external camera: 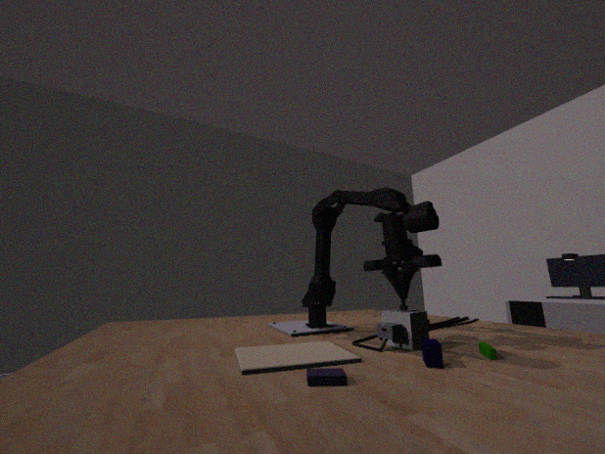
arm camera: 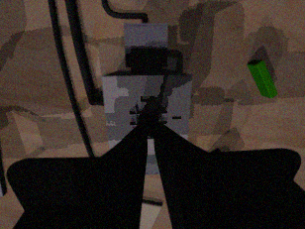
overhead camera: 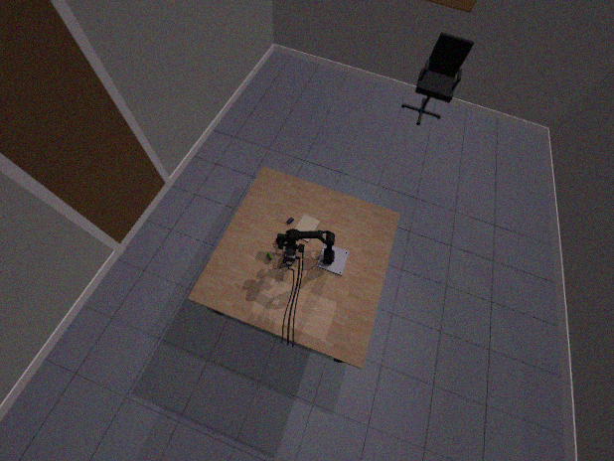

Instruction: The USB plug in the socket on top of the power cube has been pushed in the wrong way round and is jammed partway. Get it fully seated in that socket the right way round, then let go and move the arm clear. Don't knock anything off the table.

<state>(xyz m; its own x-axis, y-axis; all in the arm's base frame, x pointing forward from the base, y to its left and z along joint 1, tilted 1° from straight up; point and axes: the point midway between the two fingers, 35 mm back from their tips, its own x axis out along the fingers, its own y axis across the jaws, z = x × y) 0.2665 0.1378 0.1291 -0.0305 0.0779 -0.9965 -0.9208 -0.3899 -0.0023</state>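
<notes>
Right now the dark USB plug is 2 cm below my gripper tip. Also, from my gripper tip: dark blue block: 15 cm ahead, 9 cm below, 6 cm to the right; then green block: 14 cm ahead, 10 cm below, 8 cm to the left; then USB socket: 4 cm below.
</notes>
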